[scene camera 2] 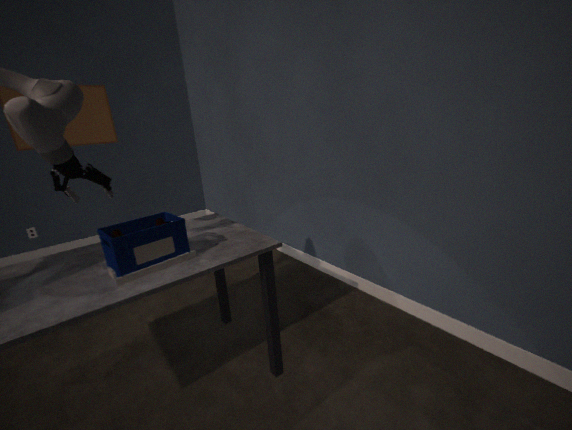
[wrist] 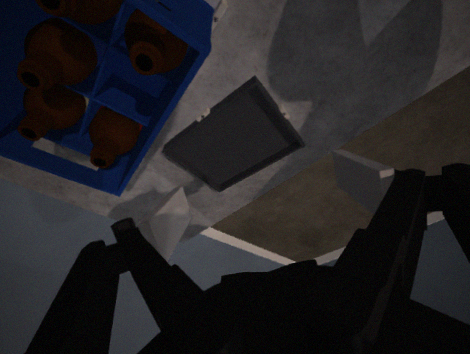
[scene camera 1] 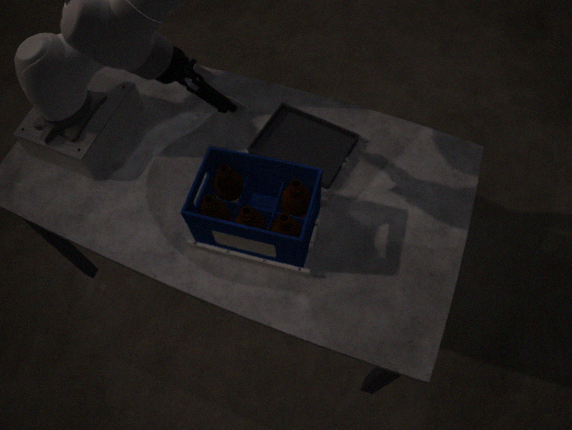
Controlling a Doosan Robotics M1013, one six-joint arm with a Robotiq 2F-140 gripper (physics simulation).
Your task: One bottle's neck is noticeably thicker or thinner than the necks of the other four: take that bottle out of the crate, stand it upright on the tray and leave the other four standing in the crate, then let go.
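Frame: origin at the arm's base, x left, y back, z up, level; centimetres.
Where they show: gripper, between the fingertips: (scene camera 2: 94, 198) (wrist: 258, 185) (scene camera 1: 226, 95); arm's base, origin of its link: (scene camera 1: 70, 112).
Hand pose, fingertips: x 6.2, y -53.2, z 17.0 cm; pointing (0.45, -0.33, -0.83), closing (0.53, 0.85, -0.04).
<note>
Each offset is from my fingertips to the top centre of the thing. "*": to the spot under its first point.
The blue crate @[dy -12.2, dx -15.3, dz -10.6 cm] (scene camera 1: 200, 231) (scene camera 2: 120, 257) (wrist: 132, 172) holds five brown bottles; its back middle compartment is empty. The back left bottle @[dy -3.3, dx -11.7, dz -11.8 cm] (scene camera 1: 228, 186) (wrist: 167, 47) seems to have a somewhat thicker neck in the wrist view, but dim light and perspective leave this unsure. The back right bottle @[dy -20.3, dx -9.7, dz -11.8 cm] (scene camera 1: 296, 199) (wrist: 114, 131) stands at the other end of that row. Three more stand in the front row: left (scene camera 1: 216, 207), middle (scene camera 1: 251, 218) and right (scene camera 1: 286, 227). The dark tray @[* dy -13.9, dx +13.1, dz -27.6 cm] (scene camera 1: 305, 142) (wrist: 232, 137) is bare. My gripper (scene camera 1: 231, 107) (scene camera 2: 93, 196) (wrist: 258, 185) is open, empty and raised above the table.
The crate's high walls and inner dividers surround the bottles. The tray lies directly behind the crate, towards its right end, with a low raised rim. The arm's base plate (scene camera 1: 92, 135) is at the table's left end. A wall (scene camera 2: 375, 150) rises beyond the table.
</note>
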